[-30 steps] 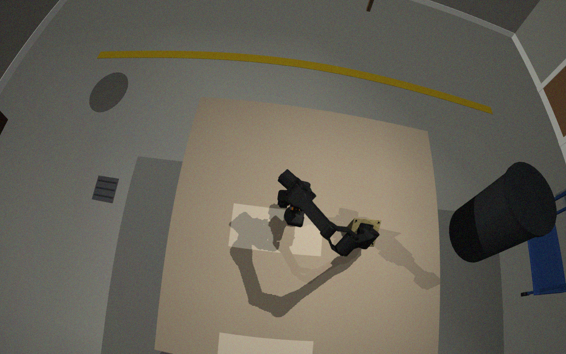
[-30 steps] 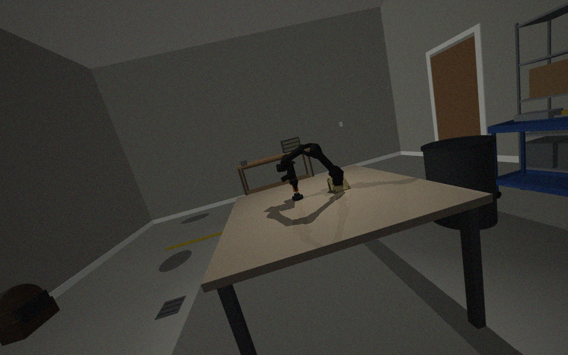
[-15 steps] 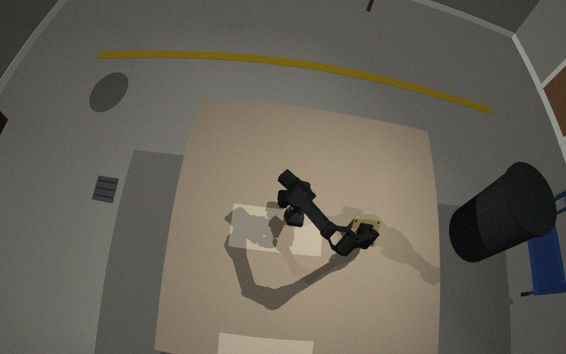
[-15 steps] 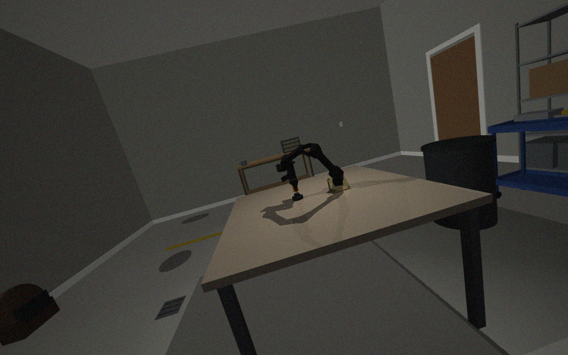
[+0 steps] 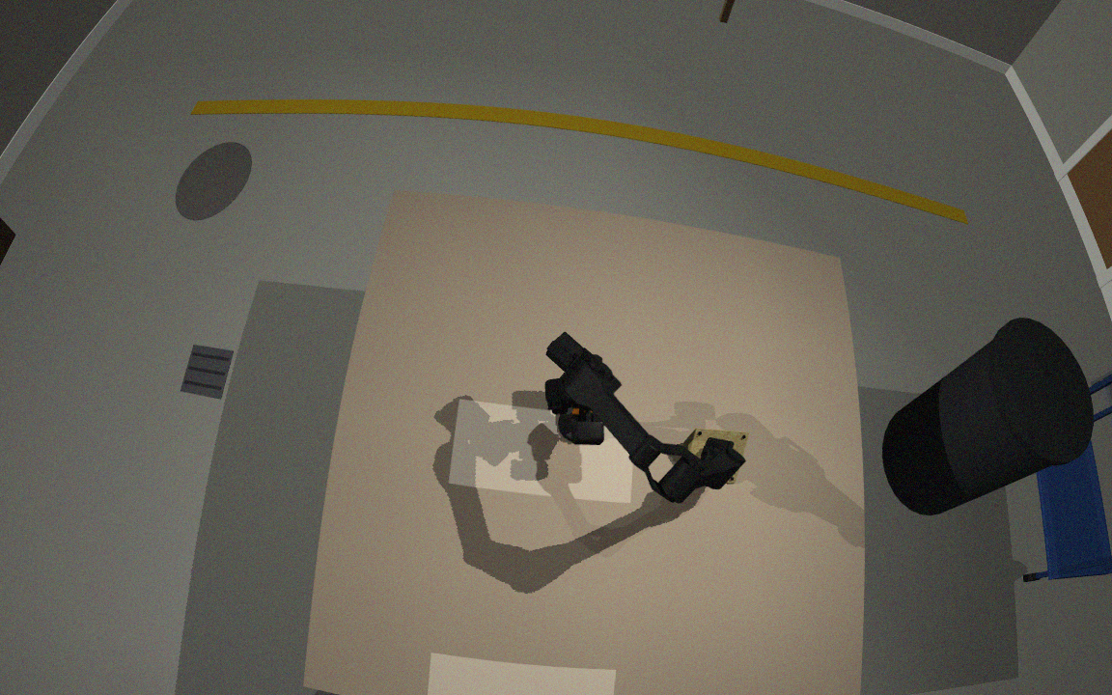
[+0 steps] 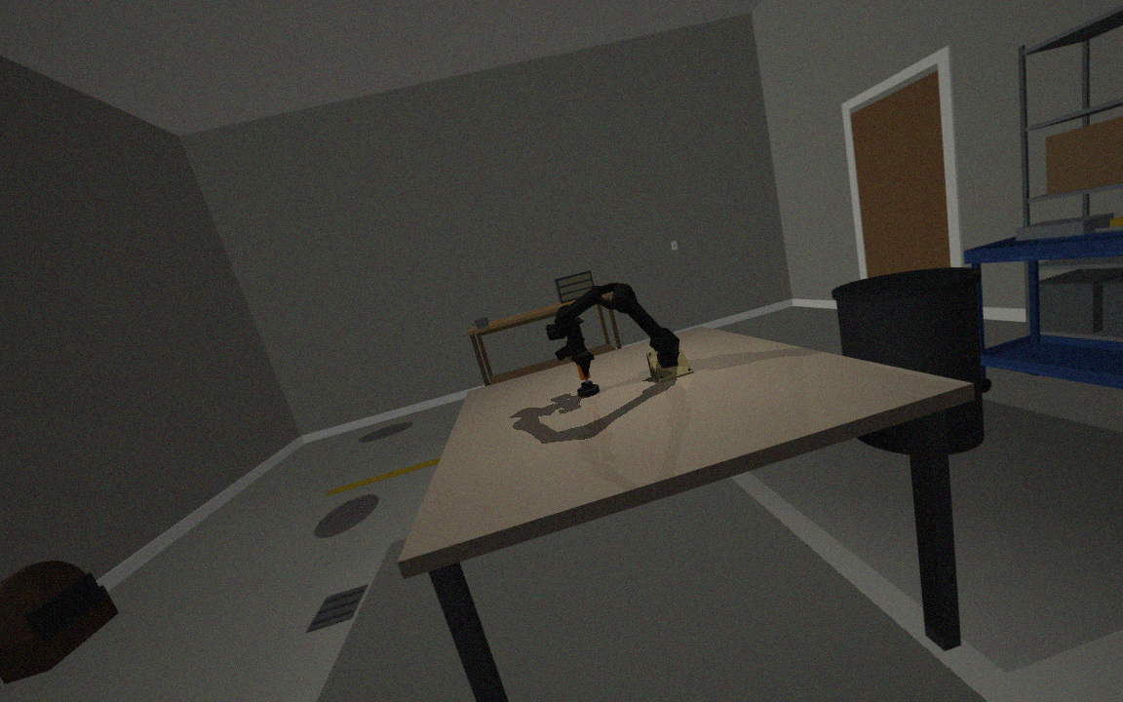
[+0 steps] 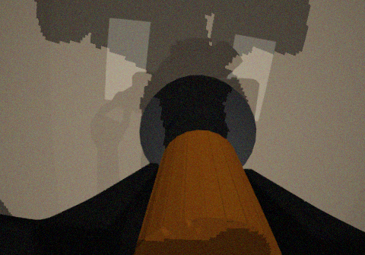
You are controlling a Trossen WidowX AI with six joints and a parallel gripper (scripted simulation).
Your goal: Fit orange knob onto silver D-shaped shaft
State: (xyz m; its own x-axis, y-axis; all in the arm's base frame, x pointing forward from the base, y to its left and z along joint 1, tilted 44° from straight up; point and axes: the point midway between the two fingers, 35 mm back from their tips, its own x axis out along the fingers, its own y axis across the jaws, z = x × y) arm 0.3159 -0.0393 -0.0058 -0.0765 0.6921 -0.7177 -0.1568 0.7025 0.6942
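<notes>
The orange knob is 3 cm above my gripper tip. From my gripper tip the other things lie so: round pedestal 4 cm below.
</notes>
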